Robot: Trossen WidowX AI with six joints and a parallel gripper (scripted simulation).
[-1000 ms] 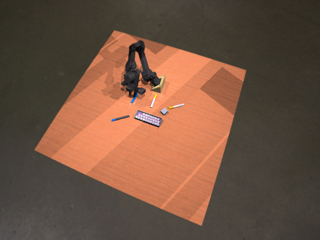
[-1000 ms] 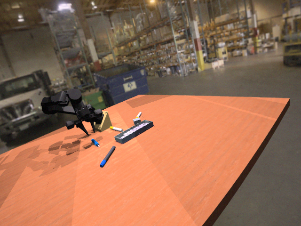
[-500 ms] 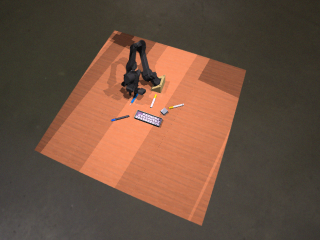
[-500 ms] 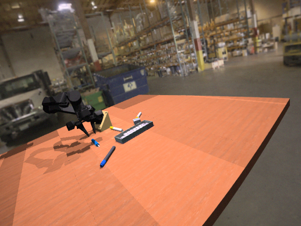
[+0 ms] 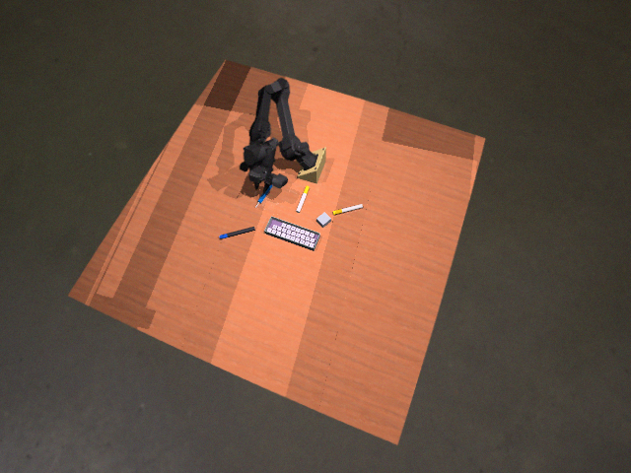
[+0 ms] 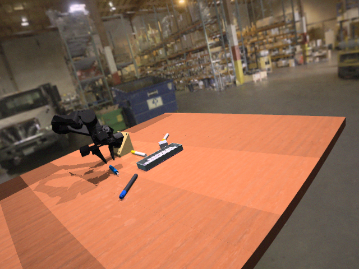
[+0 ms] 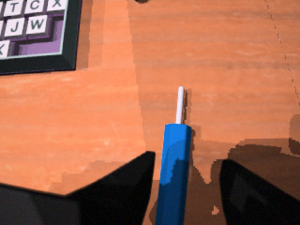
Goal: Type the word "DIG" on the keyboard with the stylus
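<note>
My gripper tip is 4 cm above the blue stylus and 1 cm short of it. From my gripper tip the other things lie so: D key 15 cm to the left, 13 cm ahead, 4 cm below; grey cube 27 cm to the left, 5 cm ahead, 4 cm below; black pen 19 cm ahead, 7 cm to the right, 4 cm below.
</note>
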